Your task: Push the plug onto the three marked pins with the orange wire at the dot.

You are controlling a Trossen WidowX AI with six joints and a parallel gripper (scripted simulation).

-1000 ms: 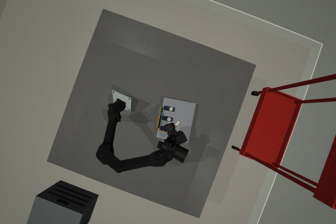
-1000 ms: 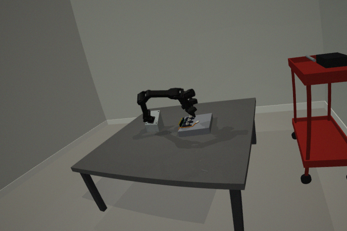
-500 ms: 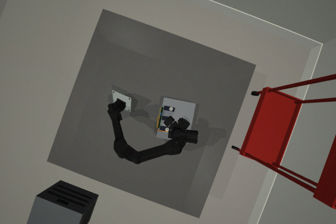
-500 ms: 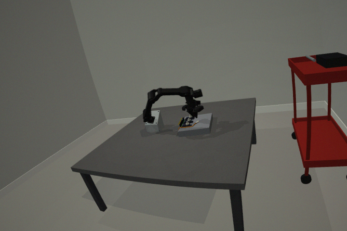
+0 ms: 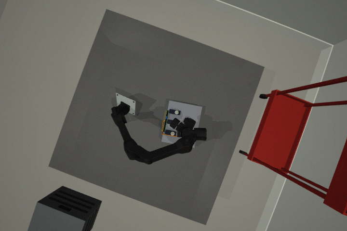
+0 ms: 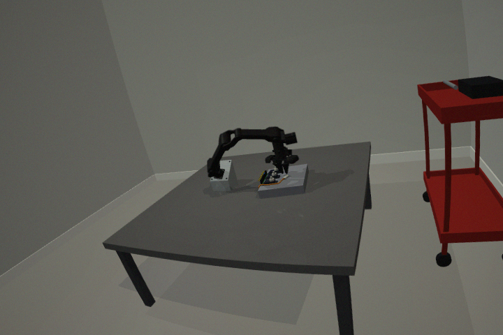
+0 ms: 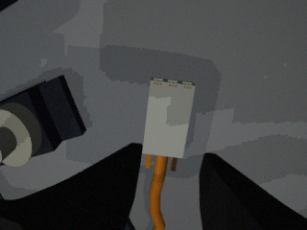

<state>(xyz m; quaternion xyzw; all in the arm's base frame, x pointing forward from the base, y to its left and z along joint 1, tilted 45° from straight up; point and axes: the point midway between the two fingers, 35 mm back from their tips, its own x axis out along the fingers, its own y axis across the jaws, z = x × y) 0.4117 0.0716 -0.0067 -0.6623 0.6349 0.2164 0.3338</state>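
My gripper tip is now 20 mm short of the grey printed holder, 30 mm to the right of it and 50 mm above it. The rest, counted from my gripper tip: blue band (140 mm behind, 10 mm to the left).
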